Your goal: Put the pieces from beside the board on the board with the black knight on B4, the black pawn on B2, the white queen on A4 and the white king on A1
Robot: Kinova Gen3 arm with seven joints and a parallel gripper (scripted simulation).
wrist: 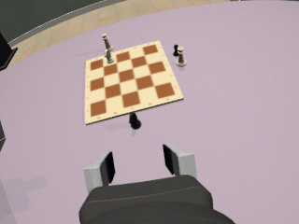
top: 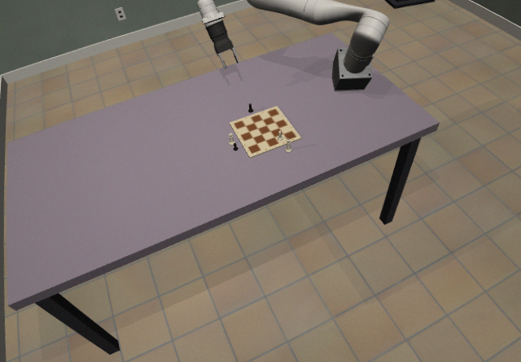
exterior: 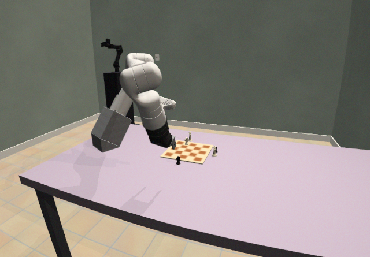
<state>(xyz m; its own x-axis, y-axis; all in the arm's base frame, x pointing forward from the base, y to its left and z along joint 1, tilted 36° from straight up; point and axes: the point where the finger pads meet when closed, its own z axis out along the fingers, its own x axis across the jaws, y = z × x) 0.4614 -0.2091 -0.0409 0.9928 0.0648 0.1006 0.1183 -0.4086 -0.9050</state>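
Right now the black knight is 40 mm behind my hand, 140 mm to the left of it and 150 mm below it. Also, from my hand: black pawn 70 mm ahead, 340 mm to the left, 160 mm below; then chessboard 60 mm behind, 280 mm to the left, 170 mm below.
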